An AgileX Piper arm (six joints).
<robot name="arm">
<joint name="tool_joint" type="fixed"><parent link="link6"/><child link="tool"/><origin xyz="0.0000 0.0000 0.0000"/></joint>
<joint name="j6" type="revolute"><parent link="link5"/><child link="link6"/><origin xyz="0.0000 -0.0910 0.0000" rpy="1.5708 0.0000 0.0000"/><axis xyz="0 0 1"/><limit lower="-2.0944" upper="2.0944"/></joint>
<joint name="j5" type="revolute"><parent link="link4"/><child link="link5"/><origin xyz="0.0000 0.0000 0.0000" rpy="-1.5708 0.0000 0.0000"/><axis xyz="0 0 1"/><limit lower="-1.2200" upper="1.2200"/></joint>
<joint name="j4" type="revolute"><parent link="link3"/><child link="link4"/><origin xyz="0.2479 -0.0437 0.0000" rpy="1.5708 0.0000 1.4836"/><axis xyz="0 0 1"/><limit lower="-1.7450" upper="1.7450"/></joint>
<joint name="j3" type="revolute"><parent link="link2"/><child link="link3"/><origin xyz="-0.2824 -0.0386 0.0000"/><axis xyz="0 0 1"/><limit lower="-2.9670" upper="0.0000"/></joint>
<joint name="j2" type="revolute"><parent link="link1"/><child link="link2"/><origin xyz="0.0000 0.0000 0.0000" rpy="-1.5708 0.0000 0.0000"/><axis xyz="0 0 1"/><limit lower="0.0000" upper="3.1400"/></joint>
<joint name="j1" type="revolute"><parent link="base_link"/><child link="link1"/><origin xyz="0.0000 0.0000 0.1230"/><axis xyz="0 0 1"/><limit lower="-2.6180" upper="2.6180"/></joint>
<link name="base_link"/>
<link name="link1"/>
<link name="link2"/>
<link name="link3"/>
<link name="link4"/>
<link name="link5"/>
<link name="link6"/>
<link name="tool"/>
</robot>
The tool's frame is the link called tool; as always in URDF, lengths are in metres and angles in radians.
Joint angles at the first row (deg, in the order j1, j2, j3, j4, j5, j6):
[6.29 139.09 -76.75 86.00 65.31 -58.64]
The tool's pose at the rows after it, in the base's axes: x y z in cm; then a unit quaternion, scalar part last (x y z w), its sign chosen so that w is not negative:
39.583 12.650 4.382 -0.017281 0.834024 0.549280 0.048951
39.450 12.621 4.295 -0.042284 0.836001 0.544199 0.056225
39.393 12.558 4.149 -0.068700 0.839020 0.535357 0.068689
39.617 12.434 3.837 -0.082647 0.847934 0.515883 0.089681
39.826 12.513 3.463 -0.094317 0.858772 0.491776 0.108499
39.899 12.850 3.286 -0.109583 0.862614 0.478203 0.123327
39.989 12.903 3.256 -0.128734 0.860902 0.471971 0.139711
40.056 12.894 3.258 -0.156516 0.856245 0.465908 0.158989
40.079 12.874 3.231 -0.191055 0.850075 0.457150 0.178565
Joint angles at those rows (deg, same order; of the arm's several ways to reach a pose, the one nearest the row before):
[6.29 139.09 -76.75 85.31 65.31 -60.51]
[6.29 139.09 -76.75 84.18 65.31 -62.91]
[6.29 139.09 -76.75 83.23 64.70 -65.86]
[6.35 139.09 -76.75 83.17 62.02 -68.52]
[6.79 139.09 -76.75 83.17 58.65 -70.70]
[7.46 139.09 -76.75 83.61 56.72 -73.07]
[7.58 139.09 -76.75 84.16 56.08 -76.21]
[7.58 139.09 -76.75 84.57 55.82 -80.39]
[7.58 139.09 -76.75 84.57 55.56 -85.09]

